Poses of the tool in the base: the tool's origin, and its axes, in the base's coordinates. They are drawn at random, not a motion.
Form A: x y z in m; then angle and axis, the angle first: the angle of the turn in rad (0 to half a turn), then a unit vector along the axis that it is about.
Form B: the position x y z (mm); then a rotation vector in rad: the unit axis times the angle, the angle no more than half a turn. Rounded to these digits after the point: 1 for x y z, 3 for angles.
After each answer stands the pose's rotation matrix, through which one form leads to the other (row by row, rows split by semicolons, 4 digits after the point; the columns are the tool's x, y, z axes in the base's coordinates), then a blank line. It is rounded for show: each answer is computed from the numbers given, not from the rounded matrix.
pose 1, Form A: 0.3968, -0.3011, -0.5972, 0.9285, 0.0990, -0.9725, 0.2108
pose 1, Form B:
396.8, -301.1, -597.2, 0.092, -0.903, 0.196
0.6030 -0.2074 -0.7703; 0.1302 0.9783 -0.1615; 0.7871 -0.0029 0.6169

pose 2, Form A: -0.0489, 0.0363, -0.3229, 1.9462, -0.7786, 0.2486, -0.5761
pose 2, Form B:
-48.9, 36.3, -322.9, -1.515, 0.484, -1.121
0.4619 0.2715 0.8444; -0.8006 -0.2822 0.5287; 0.3818 -0.9202 0.0870

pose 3, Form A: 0.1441, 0.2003, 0.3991, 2.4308, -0.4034, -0.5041, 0.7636
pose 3, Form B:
144.1, 200.3, 399.1, -0.981, -1.225, 1.856
-0.4718 -0.1407 -0.8704; 0.8557 -0.3111 -0.4135; -0.2126 -0.9399 0.2672

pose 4, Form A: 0.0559, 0.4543, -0.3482, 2.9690, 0.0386, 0.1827, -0.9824
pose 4, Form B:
55.9, 454.3, -348.2, 0.115, 0.542, -2.917
-0.9822 0.1827 -0.0439; -0.1547 -0.9189 -0.3629; -0.1067 -0.3497 0.9308

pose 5, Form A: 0.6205, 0.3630, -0.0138, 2.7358, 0.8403, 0.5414, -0.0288
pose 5, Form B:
620.5, 363.0, -13.8, 2.299, 1.481, -0.079
0.4360 0.8843 0.1673; 0.8615 -0.3564 -0.3616; -0.2601 0.3018 -0.9172

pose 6, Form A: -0.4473, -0.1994, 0.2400, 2.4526, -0.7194, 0.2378, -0.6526
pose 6, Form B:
-447.3, -199.4, 240.0, -1.764, 0.583, -1.601
0.1452 0.1118 0.9831; -0.7180 -0.6717 0.1824; 0.6807 -0.7324 -0.0172

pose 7, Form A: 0.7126, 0.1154, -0.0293, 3.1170, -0.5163, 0.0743, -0.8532
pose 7, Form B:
712.6, 115.4, -29.3, -1.609, 0.232, -2.659
-0.4667 -0.0557 0.8827; -0.0977 -0.9887 -0.1141; 0.8790 -0.1395 0.4559

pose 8, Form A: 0.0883, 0.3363, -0.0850, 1.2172, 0.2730, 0.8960, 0.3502
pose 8, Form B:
88.3, 336.3, -85.0, 0.332, 1.091, 0.426
0.3950 -0.1686 0.9031; 0.4884 0.8711 -0.0510; -0.7781 0.4612 0.4264

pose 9, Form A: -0.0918, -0.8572, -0.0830, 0.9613, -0.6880, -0.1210, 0.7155
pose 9, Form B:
-91.8, -857.2, -83.0, -0.661, -0.116, 0.688
0.7748 -0.5511 -0.3097; 0.6223 0.5787 0.5271; -0.1113 -0.6012 0.7913

